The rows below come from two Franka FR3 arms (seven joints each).
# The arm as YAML. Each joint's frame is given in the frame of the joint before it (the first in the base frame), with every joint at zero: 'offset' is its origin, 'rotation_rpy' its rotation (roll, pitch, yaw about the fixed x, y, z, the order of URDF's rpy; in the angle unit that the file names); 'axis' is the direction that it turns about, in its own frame. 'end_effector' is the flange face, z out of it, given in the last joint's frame.
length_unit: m
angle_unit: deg
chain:
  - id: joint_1
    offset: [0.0, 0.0, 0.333]
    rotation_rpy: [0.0, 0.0, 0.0]
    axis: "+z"
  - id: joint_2
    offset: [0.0, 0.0, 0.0]
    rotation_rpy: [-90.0, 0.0, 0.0]
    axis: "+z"
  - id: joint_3
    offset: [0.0, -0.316, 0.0]
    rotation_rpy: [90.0, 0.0, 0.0]
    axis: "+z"
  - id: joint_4
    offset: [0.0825, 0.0, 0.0]
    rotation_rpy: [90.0, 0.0, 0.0]
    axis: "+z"
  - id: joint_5
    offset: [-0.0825, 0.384, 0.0]
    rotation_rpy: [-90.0, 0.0, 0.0]
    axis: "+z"
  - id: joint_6
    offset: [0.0, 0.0, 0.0]
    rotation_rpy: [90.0, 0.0, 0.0]
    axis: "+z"
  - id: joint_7
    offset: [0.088, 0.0, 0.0]
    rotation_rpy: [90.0, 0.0, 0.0]
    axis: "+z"
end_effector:
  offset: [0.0, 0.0, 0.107]
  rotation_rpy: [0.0, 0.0, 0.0]
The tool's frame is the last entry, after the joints.
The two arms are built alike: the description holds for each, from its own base.
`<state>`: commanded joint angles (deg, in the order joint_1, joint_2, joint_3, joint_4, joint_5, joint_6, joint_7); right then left.
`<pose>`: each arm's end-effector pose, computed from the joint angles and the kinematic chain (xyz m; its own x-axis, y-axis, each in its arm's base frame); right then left.
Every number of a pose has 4 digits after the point.
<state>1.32 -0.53 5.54 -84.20 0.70 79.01 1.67 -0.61 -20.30 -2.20 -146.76 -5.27 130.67 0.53</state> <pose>0.5272 0.0652 0.6603 0.9924 0.0923 -0.0816 0.0919 -0.9957 -0.0089 0.4207 -0.0227 0.3958 0.9974 0.0032 0.0723 -0.0012 -0.9982 0.0599</pose>
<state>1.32 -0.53 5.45 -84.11 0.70 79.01 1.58 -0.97 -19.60 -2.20 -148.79 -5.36 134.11 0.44</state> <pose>0.5272 0.0644 0.6610 0.9925 0.0923 -0.0800 0.0919 -0.9957 -0.0091 0.4177 -0.0243 0.3805 0.9964 0.0034 0.0845 -0.0016 -0.9983 0.0589</pose>
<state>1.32 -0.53 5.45 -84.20 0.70 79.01 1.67 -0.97 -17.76 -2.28 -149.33 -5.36 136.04 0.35</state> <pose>0.5273 0.0644 0.6603 0.9925 0.0907 -0.0816 0.0903 -0.9959 -0.0089 0.4196 -0.0245 0.3661 0.9971 0.0056 0.0765 0.0012 -0.9984 0.0573</pose>
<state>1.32 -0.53 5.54 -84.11 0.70 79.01 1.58 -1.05 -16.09 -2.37 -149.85 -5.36 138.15 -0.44</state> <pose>0.5271 0.0652 0.6610 0.9924 0.0939 -0.0800 0.0935 -0.9956 -0.0090 0.4213 -0.0253 0.3534 0.9971 0.0185 0.0743 0.0143 -0.9983 0.0566</pose>
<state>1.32 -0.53 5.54 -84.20 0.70 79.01 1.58 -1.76 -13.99 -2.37 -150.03 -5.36 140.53 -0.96</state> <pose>0.5272 0.0652 0.6603 0.9922 0.0939 -0.0816 0.0934 -0.9956 -0.0090 0.4246 -0.0302 0.3406 0.9970 0.0175 0.0755 0.0133 -0.9983 0.0561</pose>
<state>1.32 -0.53 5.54 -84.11 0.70 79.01 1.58 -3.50 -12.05 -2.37 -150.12 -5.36 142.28 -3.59</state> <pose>0.5271 0.0652 0.6610 0.9924 0.0939 -0.0800 0.0935 -0.9956 -0.0090 0.4261 -0.0430 0.3284 0.9971 0.0346 0.0681 0.0307 -0.9978 0.0582</pose>
